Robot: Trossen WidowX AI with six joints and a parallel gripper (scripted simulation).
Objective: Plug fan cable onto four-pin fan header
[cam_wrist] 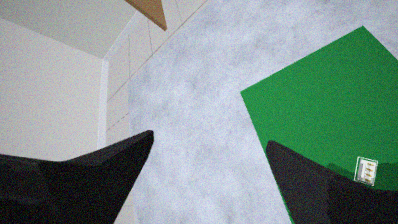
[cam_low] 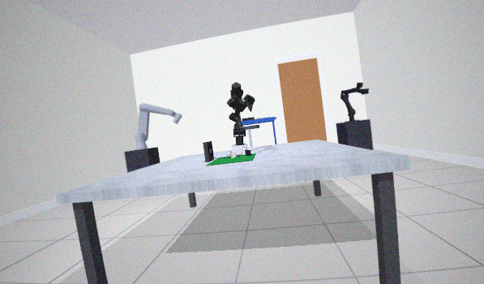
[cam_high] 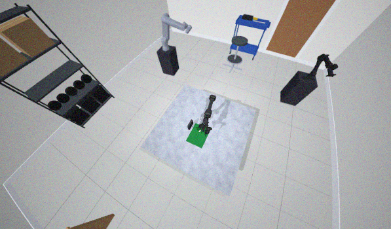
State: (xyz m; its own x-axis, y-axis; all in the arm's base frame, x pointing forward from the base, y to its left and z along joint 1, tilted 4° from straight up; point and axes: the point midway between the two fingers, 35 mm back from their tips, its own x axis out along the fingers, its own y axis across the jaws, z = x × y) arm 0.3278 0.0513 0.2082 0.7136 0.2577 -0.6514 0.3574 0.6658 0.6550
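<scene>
My gripper tip is now 90 mm past the black fan plug, 10 mm to the left of it and 210 mm above it. Round my gripper tip: black fan (110 mm behind, 250 mm to the right, 170 mm below); then green board (20 mm behind, 100 mm to the right, 240 mm below).
</scene>
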